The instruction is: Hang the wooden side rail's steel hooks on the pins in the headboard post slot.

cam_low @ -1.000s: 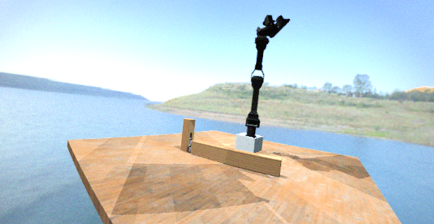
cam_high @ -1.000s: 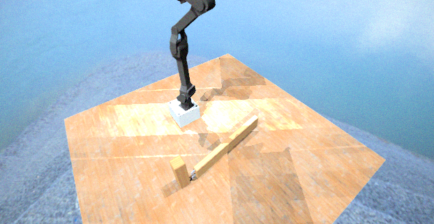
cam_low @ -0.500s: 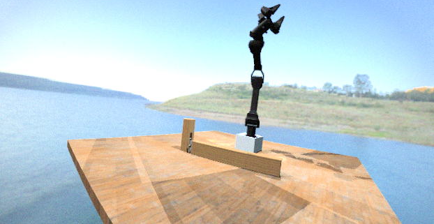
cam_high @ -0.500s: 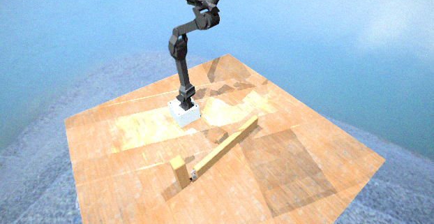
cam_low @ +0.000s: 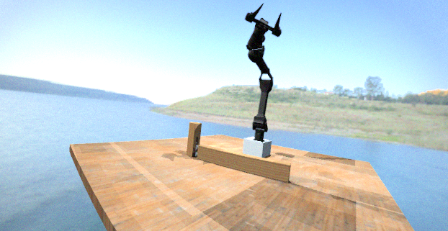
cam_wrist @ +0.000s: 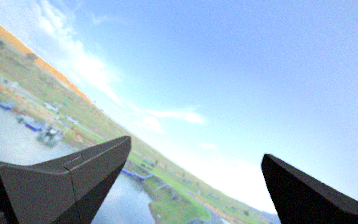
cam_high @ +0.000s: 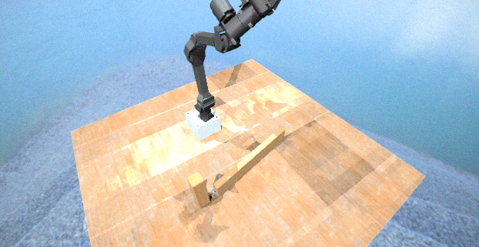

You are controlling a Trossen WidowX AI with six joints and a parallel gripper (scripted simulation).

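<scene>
Now: the headboard post 5 cm behind my gripper tip, 38 cm to the right of it and 66 cm below it.
</scene>
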